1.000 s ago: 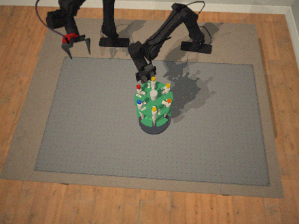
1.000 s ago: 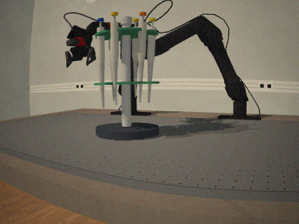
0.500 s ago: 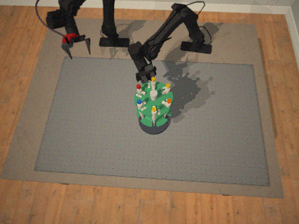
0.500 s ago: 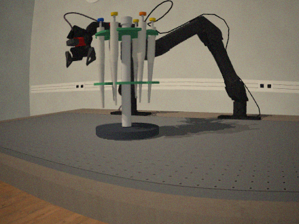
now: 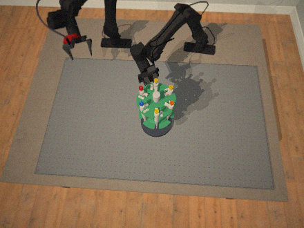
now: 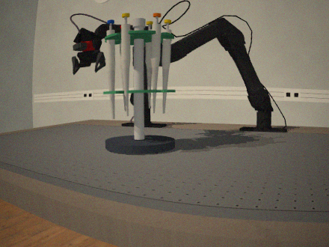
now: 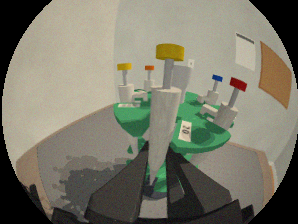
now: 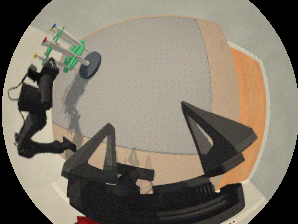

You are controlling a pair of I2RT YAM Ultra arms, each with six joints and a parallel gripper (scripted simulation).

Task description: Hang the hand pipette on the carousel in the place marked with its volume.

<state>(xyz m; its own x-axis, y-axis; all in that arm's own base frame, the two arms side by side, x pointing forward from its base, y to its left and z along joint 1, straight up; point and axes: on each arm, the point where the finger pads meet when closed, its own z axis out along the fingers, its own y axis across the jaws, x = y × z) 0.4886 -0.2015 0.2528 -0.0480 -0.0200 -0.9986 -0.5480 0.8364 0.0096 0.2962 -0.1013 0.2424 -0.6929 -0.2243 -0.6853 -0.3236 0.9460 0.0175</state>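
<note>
My left hand is 2 cm short of the pipette and 2 cm above it.
</note>
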